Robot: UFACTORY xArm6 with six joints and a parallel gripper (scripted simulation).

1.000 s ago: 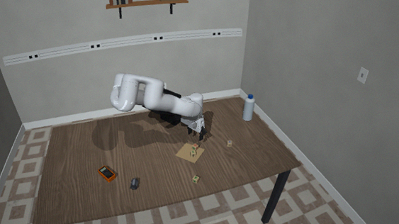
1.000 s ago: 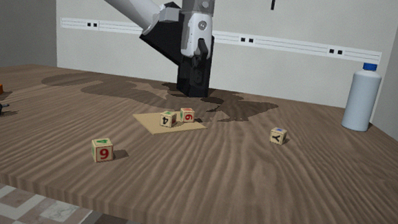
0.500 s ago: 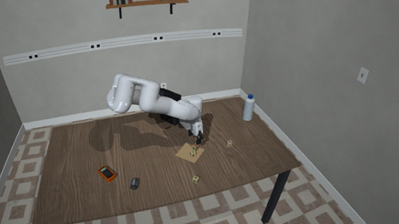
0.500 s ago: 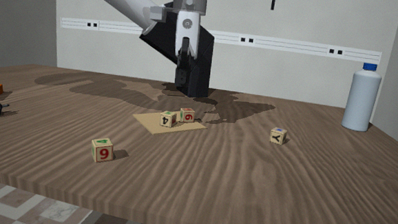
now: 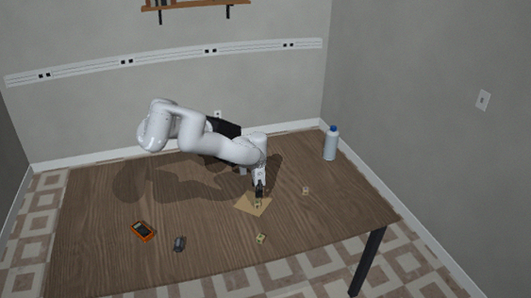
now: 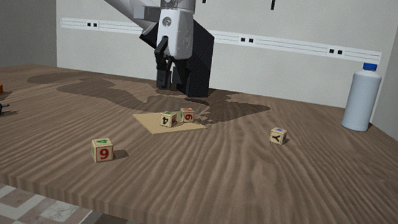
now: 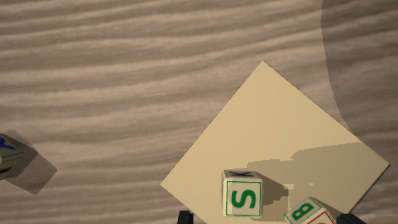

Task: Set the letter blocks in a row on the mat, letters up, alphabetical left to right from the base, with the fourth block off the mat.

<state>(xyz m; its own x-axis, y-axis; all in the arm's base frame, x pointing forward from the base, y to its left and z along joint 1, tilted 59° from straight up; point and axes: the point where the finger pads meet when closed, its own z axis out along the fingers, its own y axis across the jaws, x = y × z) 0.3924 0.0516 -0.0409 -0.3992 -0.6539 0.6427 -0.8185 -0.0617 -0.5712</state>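
Now: the tan mat 30 mm behind my hand and 110 mm below it. The rest, counted from my hand: white bottle: 80 mm behind, 590 mm to the left, 20 mm below; orange meter: 160 mm behind, 520 mm to the right, 100 mm below; grey device: 410 mm to the right, 100 mm below.
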